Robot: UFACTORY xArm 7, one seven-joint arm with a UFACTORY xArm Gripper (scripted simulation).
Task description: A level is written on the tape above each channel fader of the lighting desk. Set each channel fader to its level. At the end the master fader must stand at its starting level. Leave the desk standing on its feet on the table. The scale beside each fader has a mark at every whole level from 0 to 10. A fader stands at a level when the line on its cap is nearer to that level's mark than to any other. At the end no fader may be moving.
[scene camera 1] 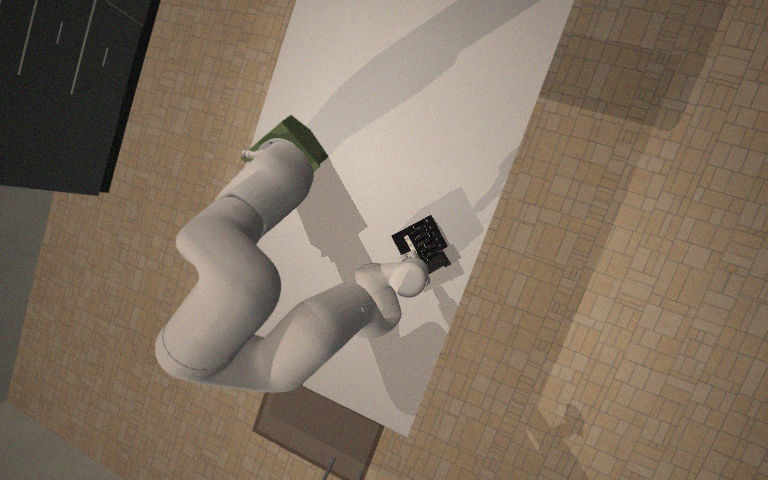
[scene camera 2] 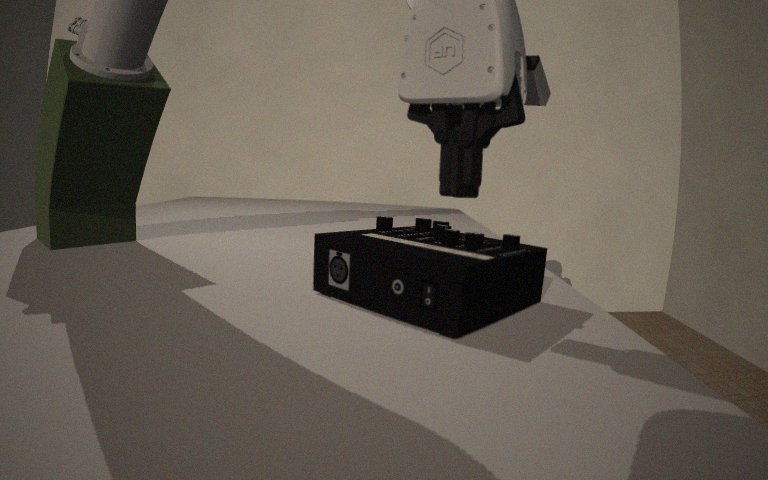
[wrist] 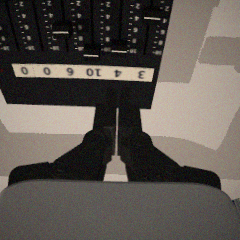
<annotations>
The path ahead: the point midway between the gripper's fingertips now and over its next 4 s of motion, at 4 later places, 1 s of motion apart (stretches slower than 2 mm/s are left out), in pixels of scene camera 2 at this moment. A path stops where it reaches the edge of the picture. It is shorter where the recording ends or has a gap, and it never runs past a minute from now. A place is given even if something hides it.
My gripper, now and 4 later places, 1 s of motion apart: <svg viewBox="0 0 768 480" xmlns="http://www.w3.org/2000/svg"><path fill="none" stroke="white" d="M459 196L457 215L456 230L456 243L461 245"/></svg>
</annotations>
